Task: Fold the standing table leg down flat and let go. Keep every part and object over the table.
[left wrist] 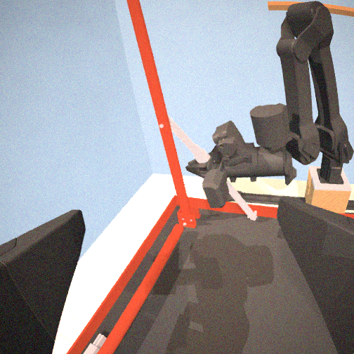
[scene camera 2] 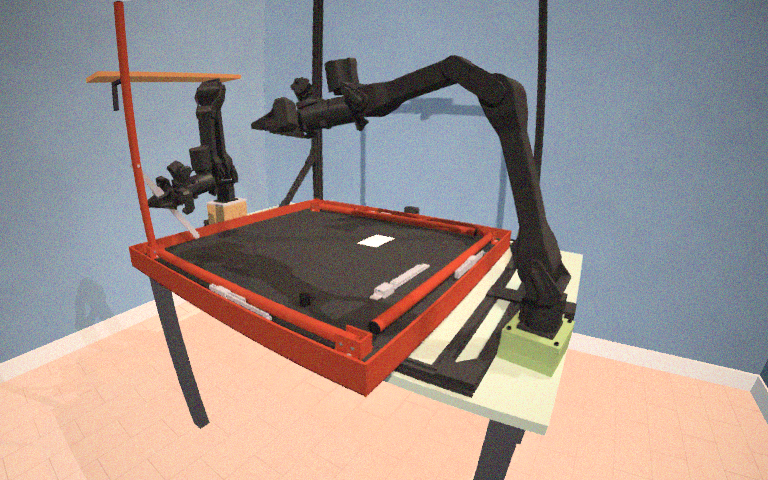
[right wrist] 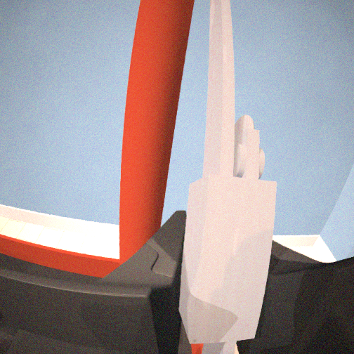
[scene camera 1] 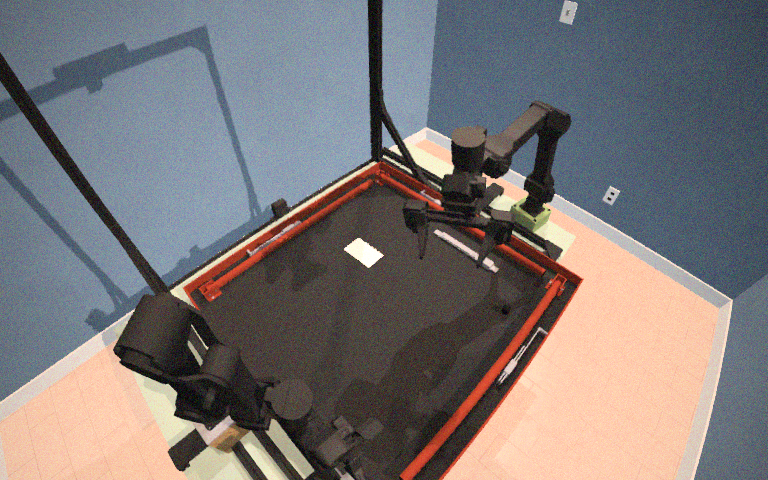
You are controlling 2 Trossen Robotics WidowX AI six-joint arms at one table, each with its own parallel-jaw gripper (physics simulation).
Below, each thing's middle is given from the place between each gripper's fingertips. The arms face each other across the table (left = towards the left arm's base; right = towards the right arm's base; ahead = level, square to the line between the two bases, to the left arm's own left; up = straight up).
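My left hand is 130 mm short of the pale folding brace (right wrist: pixel 248 158), and it's 310 mm to the left of the brace and 180 mm above it. As for my right hand, the brace is 10 mm to the right of that one, 10 mm below it and 60 mm behind it.
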